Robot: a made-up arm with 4 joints.
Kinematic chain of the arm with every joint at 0, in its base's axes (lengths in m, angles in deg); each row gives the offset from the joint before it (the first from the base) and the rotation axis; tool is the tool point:
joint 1: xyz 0 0 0.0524 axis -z
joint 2: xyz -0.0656 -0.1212 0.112 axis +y
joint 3: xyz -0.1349 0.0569 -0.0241 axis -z
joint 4: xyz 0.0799 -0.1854 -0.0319 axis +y
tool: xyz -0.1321 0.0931 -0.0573
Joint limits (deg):
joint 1: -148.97..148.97
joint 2: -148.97..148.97
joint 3: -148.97..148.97
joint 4: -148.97..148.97
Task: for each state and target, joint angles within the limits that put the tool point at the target. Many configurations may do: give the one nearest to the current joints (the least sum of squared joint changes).
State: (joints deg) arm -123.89 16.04 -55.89 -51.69
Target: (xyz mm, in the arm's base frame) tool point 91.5 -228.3 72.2
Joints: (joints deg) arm -100.36 52.34 -73.63 -51.75
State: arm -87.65 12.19 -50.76 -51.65
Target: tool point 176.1 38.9 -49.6
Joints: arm -133.07 -19.64 -2.19 -48.28
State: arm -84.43 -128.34 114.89 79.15
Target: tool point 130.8 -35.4 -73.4
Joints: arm -82.46 -122.50 89.15 108.97
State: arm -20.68 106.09 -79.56 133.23
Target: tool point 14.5 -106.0 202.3
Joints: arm 1.18 98.39 -50.71 89.77
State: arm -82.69 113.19 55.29 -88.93
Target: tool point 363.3 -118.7 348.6
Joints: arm -124.65 67.87 100.74 -114.93
